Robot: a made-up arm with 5 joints.
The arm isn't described. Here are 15 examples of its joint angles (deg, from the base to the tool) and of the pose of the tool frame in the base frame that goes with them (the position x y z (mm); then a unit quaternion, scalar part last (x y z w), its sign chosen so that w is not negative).
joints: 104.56 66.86 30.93 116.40 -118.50
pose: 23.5 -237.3 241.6 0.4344 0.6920 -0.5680 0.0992
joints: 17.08 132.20 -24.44 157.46 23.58
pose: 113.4 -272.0 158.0 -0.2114 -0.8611 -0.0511 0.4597
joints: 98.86 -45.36 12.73 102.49 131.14
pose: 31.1 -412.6 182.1 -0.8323 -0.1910 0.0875 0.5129
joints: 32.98 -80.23 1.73 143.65 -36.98
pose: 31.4 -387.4 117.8 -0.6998 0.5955 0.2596 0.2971
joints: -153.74 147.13 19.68 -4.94 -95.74
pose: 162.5 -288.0 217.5 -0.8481 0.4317 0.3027 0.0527
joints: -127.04 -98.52 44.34 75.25 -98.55
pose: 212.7 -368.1 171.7 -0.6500 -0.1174 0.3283 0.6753
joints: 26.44 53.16 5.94 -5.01 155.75
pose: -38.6 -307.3 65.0 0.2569 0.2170 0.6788 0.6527
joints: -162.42 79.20 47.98 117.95 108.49
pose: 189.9 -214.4 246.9 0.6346 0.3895 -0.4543 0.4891
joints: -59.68 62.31 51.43 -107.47 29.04
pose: 68.7 -275.3 13.2 -0.3897 0.6115 0.2664 0.6350
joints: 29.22 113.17 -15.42 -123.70 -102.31
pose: 56.4 -335.9 132.1 -0.6899 0.0376 0.0489 0.7212
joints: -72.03 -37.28 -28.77 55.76 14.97
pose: 121.3 -333.9 40.1 -0.1353 -0.3090 -0.7016 0.6277
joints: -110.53 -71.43 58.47 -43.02 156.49
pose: 195.3 -280.1 182.8 0.7928 0.3509 -0.3002 0.3978
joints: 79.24 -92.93 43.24 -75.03 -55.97
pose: 20.3 -276.0 121.6 0.8147 0.0815 -0.1284 0.5596
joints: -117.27 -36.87 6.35 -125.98 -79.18
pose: 89.9 -286.0 97.6 0.2361 0.7867 -0.1569 0.5485
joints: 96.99 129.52 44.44 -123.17 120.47
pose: 37.0 -248.9 214.5 0.4305 -0.7929 -0.3130 0.2968
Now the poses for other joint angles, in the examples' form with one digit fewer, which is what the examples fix.
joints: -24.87 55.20 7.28 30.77 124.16
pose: 32 -257 -13 0.199 -0.215 0.836 0.463
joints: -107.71 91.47 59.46 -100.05 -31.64
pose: 158 -259 70 -0.083 0.399 0.590 0.697
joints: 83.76 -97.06 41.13 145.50 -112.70
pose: 19 -383 94 0.003 -0.634 -0.525 0.567
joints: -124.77 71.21 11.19 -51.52 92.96
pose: 174 -326 89 -0.715 -0.222 0.160 0.643
